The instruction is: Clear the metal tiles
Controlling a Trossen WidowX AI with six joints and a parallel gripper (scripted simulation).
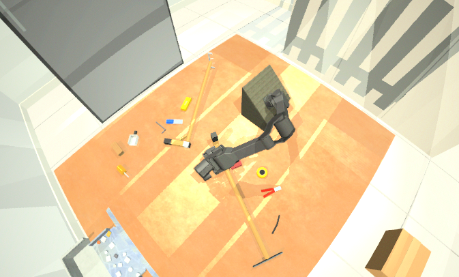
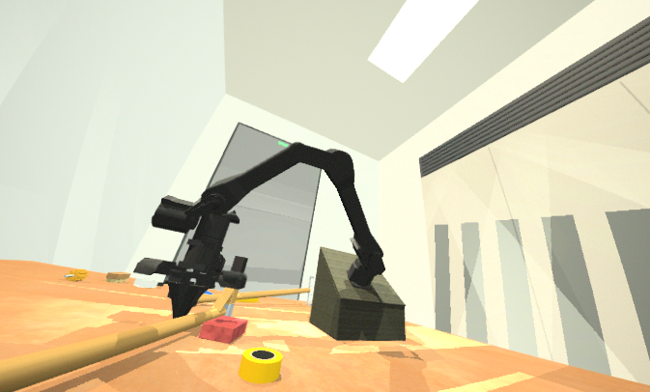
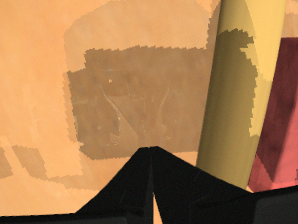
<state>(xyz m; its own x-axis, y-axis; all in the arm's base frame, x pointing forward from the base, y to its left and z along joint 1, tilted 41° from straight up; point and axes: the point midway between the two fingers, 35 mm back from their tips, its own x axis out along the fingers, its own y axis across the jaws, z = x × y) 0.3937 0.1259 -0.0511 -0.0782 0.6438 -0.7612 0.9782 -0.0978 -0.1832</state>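
My gripper tip is 80 mm past the red block and 10 mm to the right of it. Round my gripper tip: red clip (110 mm behind, 240 mm to the left); long scraper (30 mm ahead, 160 mm to the left, 60 mm above); yellow tape roll (140 mm behind, 150 mm to the left).
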